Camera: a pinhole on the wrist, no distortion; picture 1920 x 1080 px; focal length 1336.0 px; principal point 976.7 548.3 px. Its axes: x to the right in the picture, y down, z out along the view. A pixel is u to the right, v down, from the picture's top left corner.
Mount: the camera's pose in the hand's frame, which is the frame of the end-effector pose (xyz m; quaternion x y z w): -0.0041 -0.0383 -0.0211 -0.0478 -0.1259 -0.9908 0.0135
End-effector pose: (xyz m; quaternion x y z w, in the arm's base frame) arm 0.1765 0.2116 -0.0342 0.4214 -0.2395 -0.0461 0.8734
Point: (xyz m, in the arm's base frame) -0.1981 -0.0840 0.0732
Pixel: 1761.4 962.0
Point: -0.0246 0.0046 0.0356
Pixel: 1546.4 971.0
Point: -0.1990 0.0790 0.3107
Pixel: 1506.5 173.3
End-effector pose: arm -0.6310 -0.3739 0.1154 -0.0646 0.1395 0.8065 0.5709
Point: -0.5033 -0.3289 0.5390
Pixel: 1476.8 992.4
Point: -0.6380 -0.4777 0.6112
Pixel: 1725.8 430.5
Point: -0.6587 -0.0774 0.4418
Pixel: 496.9 830.7
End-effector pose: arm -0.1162 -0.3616 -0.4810 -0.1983 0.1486 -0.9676 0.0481
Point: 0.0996 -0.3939 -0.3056
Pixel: 1762.8 759.7
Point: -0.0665 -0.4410 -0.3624
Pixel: 982.5 292.0
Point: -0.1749 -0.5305 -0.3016
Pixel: 251.8 97.4
